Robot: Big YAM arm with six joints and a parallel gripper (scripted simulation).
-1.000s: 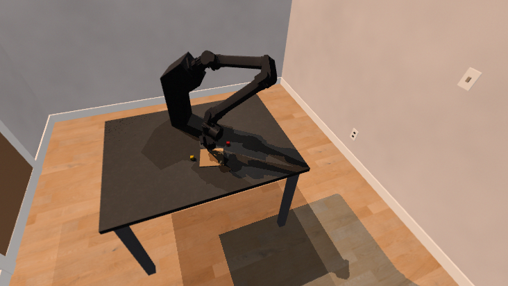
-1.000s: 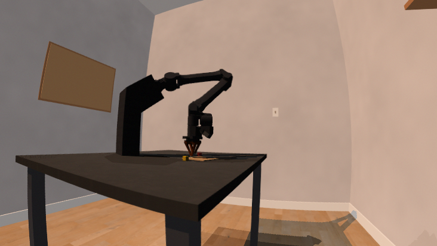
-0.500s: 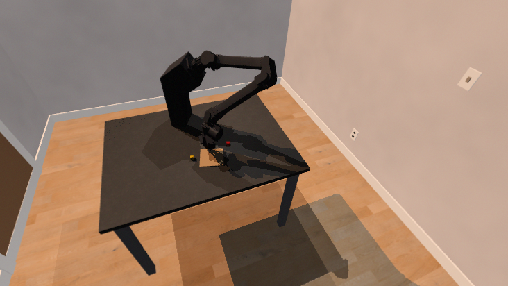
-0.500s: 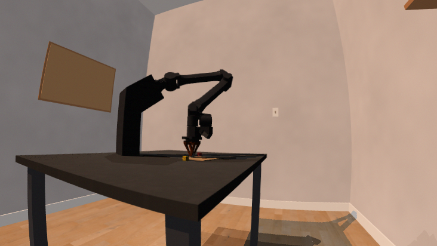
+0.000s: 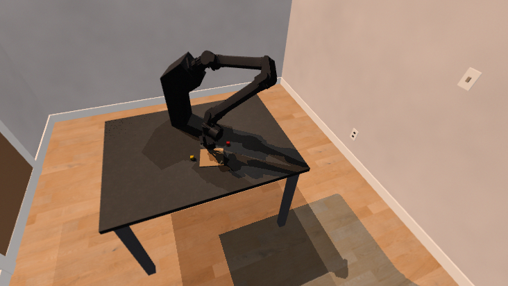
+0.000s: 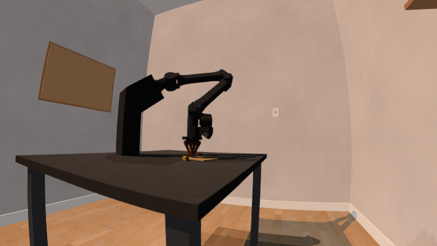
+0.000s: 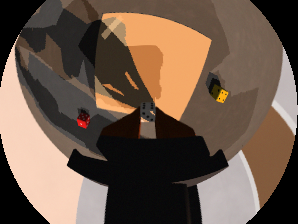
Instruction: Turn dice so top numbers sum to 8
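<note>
The white die lies right at my hand. Round my hand: yellow die (40 mm ahead, 110 mm to the right, 10 mm below); tan mat (50 mm ahead, 10 mm to the left, 20 mm below); red die (30 mm behind, 120 mm to the left, 10 mm below).
</note>
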